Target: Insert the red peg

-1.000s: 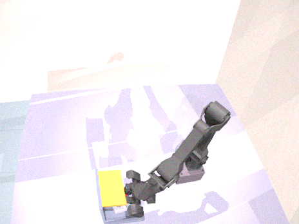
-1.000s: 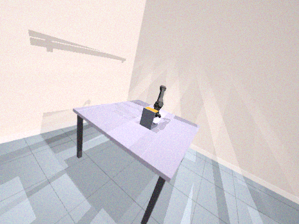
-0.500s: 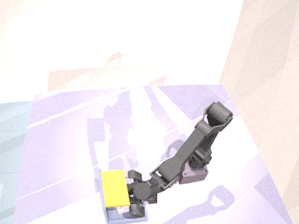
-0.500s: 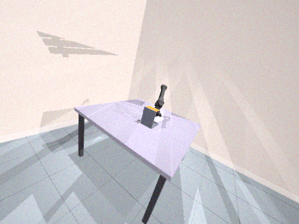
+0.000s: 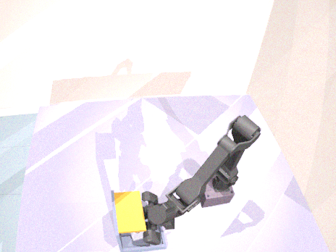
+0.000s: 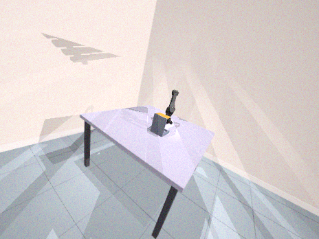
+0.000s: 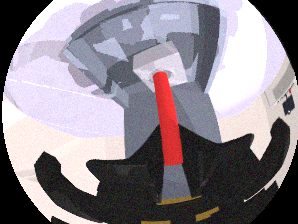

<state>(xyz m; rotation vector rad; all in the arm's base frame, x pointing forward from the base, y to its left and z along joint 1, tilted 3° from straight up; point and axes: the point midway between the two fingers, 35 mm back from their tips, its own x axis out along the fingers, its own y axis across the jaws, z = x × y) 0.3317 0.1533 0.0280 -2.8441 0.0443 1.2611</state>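
The box floor is 9 cm below my gripper tip and 2 cm behind it. Round my gripper tip: red peg 3 cm behind; then orange roof 12 cm above, 1 cm ahead.
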